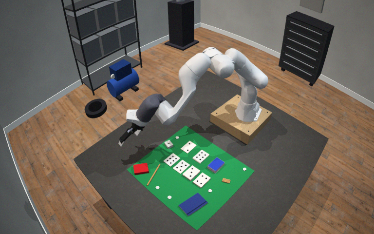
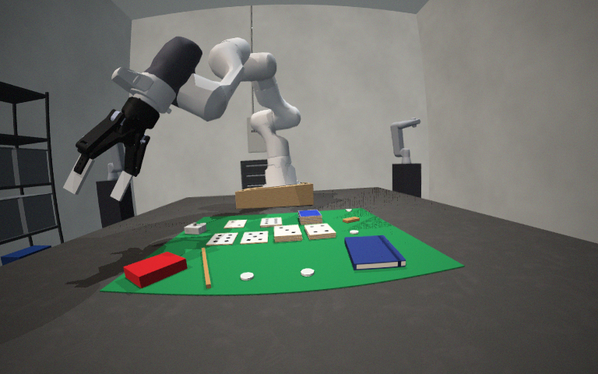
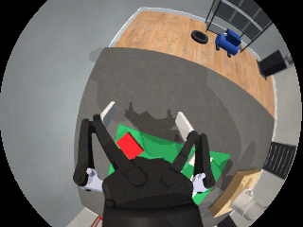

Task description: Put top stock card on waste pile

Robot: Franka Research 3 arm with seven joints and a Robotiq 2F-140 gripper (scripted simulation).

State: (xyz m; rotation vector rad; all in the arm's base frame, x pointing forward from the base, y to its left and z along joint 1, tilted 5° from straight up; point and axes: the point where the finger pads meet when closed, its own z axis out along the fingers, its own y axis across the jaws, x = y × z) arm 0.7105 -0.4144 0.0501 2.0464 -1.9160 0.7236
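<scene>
My gripper is now 5 cm short of the red block, 14 cm to the right of it and 14 cm above it. From my hand the other things lie so: white card: 28 cm behind, 24 cm to the left, 15 cm below; then wooden stick: 3 cm ahead, 22 cm to the left, 15 cm below; then small grey box: 21 cm behind, 13 cm to the left, 13 cm below.
</scene>
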